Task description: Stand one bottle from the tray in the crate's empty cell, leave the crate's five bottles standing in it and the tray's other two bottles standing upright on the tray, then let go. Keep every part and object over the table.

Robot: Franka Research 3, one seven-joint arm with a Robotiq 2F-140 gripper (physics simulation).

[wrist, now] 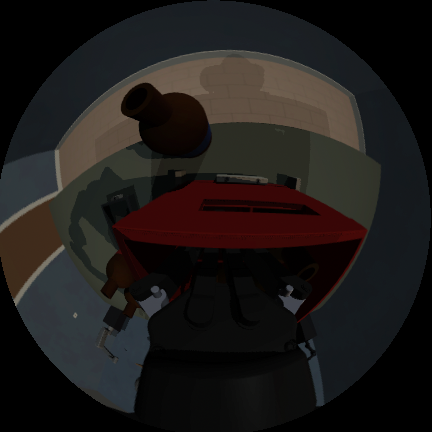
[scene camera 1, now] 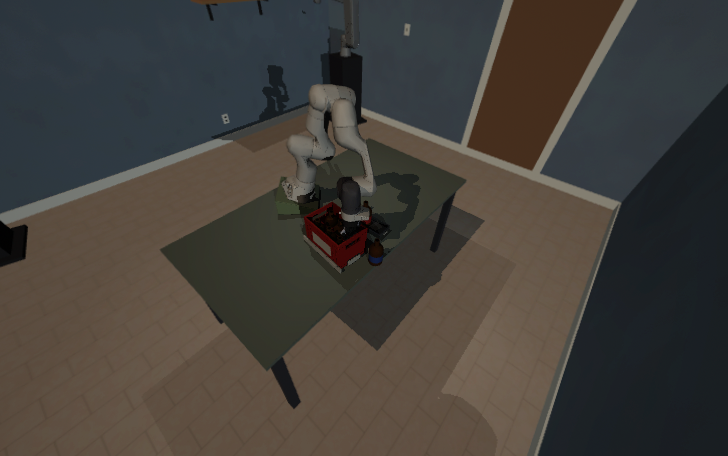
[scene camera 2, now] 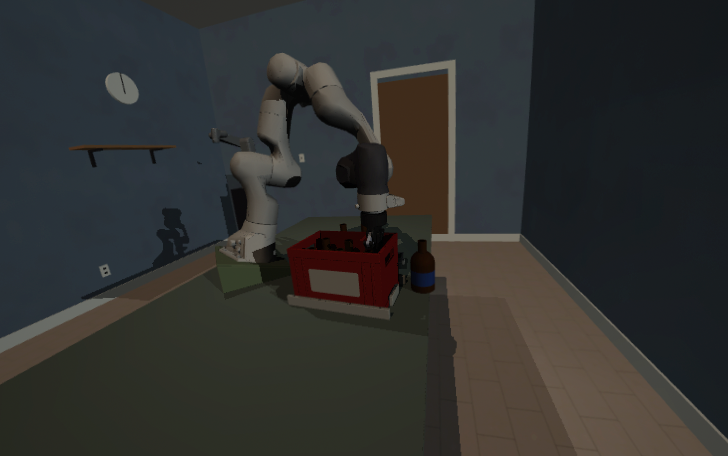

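Observation:
The red crate (scene camera 1: pixel 351 252) (scene camera 2: pixel 300 271) (wrist: pixel 165 217) stands upright, with brown bottles (scene camera 1: pixel 329 219) (scene camera 2: pixel 323 244) (wrist: pixel 307 271) inside; their exact number and the empty cell are hard to see. My gripper (scene camera 1: pixel 349 232) (scene camera 2: pixel 371 244) (wrist: pixel 218 216) is shut and empty, pointing down, with its fingers inside the crate behind its end wall. A blue-labelled brown bottle (scene camera 1: pixel 376 253) (scene camera 2: pixel 422 268) (wrist: pixel 175 125) stands upright outside that end, near the table edge. Another brown bottle (scene camera 1: pixel 367 207) (wrist: pixel 119 272) is behind the gripper, partly hidden. In the wrist view a further bottle neck (wrist: pixel 131 304) shows beside it.
A dark low object (scene camera 1: pixel 379 227) (wrist: pixel 120 204), perhaps part of the tray, lies beside the crate. Pale strips (scene camera 1: pixel 321 254) (scene camera 2: pixel 338 307) border the crate's base. The green table (scene camera 1: pixel 241 268) (scene camera 2: pixel 214 375) ends close beyond the blue-labelled bottle. The arm's base stands behind the crate.

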